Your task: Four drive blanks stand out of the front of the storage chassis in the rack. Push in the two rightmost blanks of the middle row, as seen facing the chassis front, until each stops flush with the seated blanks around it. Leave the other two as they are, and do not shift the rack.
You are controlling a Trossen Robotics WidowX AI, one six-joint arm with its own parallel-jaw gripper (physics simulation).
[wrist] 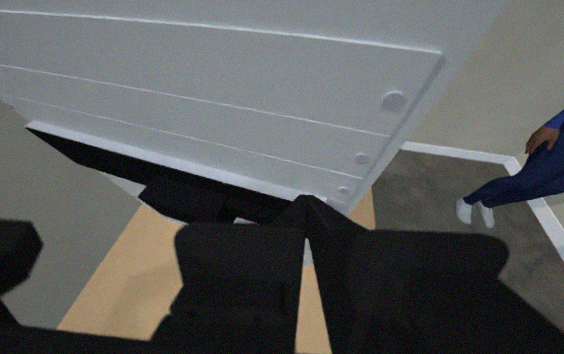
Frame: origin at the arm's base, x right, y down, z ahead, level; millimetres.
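Where they show: gripper, between the fingertips: (305, 201).
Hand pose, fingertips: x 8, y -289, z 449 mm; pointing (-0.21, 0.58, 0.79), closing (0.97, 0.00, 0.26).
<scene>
After its pixels a point has its place.
The rack (225, 70) {y -340, x -56, z 491 mm} fills the upper part of the wrist view with pale grey panels and round fasteners at their right ends. Below its lowest pale edge, the black chassis front (95, 154) {y -205, x -294, z 473 mm} shows as a narrow, steeply angled band. A black drive blank (180, 199) {y -196, x -139, z 453 mm} stands out of it left of the middle. The rows and the other blanks cannot be told apart in the dark, and the right part of the chassis is hidden behind the fingers. My gripper (305, 201) {y -289, x 8, z 449 mm} is shut and empty, its tips at the chassis's lower right, overlapping the pale edge in view; contact cannot be told.
A wooden table top (125, 290) {y 221, x -435, z 269 mm} lies below the rack. Grey floor (425, 190) and a white skirting board (460, 150) are at the right. A person in blue trousers (525, 182) with white shoes is at the right edge. A dark arm part (17, 255) shows at the left edge.
</scene>
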